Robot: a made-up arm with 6 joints.
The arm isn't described. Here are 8 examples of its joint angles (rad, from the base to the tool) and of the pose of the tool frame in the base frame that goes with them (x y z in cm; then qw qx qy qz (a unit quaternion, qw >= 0)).
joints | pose
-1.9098 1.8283 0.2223 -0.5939 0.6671 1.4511 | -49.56 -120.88 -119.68 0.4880 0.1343 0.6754 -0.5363
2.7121 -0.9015 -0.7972 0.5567 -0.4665 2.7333 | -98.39 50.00 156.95 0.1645 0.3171 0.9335 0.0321
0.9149 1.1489 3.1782 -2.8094 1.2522 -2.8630 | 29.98 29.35 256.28 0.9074 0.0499 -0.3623 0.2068
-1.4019 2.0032 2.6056 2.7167 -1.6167 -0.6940 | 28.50 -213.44 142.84 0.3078 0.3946 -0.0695 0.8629
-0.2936 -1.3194 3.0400 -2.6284 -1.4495 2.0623 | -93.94 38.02 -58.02 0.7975 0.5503 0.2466 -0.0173
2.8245 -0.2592 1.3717 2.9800 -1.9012 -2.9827 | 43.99 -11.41 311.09 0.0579 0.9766 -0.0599 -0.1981
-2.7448 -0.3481 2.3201 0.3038 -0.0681 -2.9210 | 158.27 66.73 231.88 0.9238 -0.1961 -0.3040 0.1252
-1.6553 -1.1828 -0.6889 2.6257 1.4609 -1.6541 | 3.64 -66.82 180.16 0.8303 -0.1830 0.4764 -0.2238
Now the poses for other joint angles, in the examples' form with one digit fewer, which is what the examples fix.
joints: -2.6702 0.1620 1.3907 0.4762 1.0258 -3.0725
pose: -53.0 -35.3 331.0 0.910 0.043 -0.410 -0.037
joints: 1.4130 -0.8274 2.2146 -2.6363 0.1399 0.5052
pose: -33.9 -221.1 145.0 0.545 -0.399 0.293 -0.676
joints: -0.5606 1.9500 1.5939 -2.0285 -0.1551 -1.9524
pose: 234.3 -144.0 -9.2 0.441 -0.863 0.244 0.038
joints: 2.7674 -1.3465 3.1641 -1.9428 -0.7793 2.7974
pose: 80.5 -44.9 -71.3 0.318 0.479 -0.053 -0.817
